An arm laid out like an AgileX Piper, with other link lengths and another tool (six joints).
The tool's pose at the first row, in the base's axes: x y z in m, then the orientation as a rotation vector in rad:
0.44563 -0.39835 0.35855 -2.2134 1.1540 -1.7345
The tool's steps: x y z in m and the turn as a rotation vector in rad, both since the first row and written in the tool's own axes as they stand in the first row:
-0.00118 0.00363 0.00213 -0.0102 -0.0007 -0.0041
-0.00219 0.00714 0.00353 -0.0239 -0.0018 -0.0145
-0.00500 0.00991 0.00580 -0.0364 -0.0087 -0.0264
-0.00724 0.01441 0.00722 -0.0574 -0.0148 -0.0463
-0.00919 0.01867 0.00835 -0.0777 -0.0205 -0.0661
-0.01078 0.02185 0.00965 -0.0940 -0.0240 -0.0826
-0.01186 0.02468 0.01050 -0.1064 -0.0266 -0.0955
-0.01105 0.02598 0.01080 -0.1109 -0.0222 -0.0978
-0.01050 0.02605 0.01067 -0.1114 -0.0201 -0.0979
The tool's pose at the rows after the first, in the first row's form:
0.44561 -0.40096 0.35504 -2.2235 1.1616 -1.7331
0.44503 -0.40333 0.35199 -2.2420 1.1673 -1.7328
0.44546 -0.40439 0.34758 -2.2648 1.1690 -1.7256
0.44433 -0.40671 0.34304 -2.2998 1.1730 -1.7202
0.44308 -0.40894 0.33895 -2.3341 1.1762 -1.7151
0.44254 -0.41069 0.33564 2.3548 -1.1749 1.7075
0.44182 -0.41234 0.33306 2.3528 -1.1647 1.6889
0.44149 -0.41386 0.33294 2.3457 -1.1639 1.6878
0.44137 -0.41419 0.33338 2.3430 -1.1640 1.6892

